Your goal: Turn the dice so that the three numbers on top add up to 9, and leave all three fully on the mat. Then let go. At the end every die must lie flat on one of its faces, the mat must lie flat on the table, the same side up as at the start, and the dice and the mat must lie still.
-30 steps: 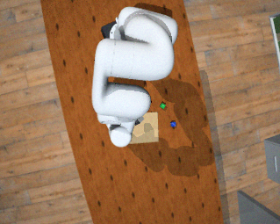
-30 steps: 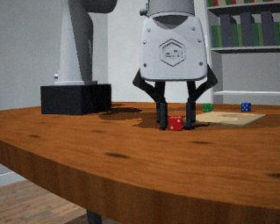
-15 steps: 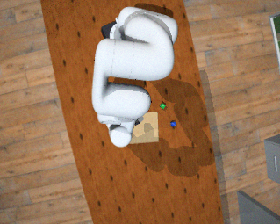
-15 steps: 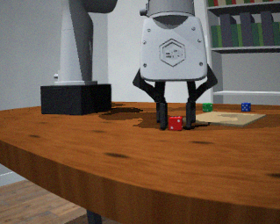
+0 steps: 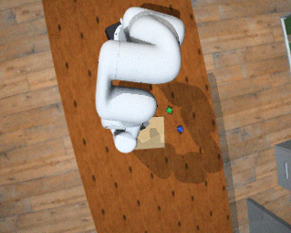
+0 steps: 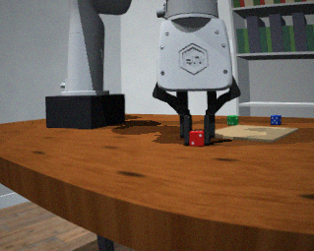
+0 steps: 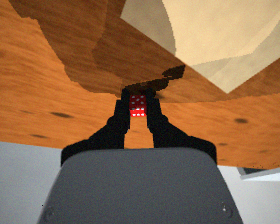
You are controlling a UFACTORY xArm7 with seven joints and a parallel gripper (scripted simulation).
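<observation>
Right now my hand is 12 cm to the right of the tan mat, 6 cm short of it and 2 cm above it. From my hand the other things lie so: red die: 1 cm to the right, 1 cm below; then blue die: 26 cm to the left, 9 cm ahead, 1 cm below; then green die: 24 cm to the left, 1 cm below, 1 cm behind.
</observation>
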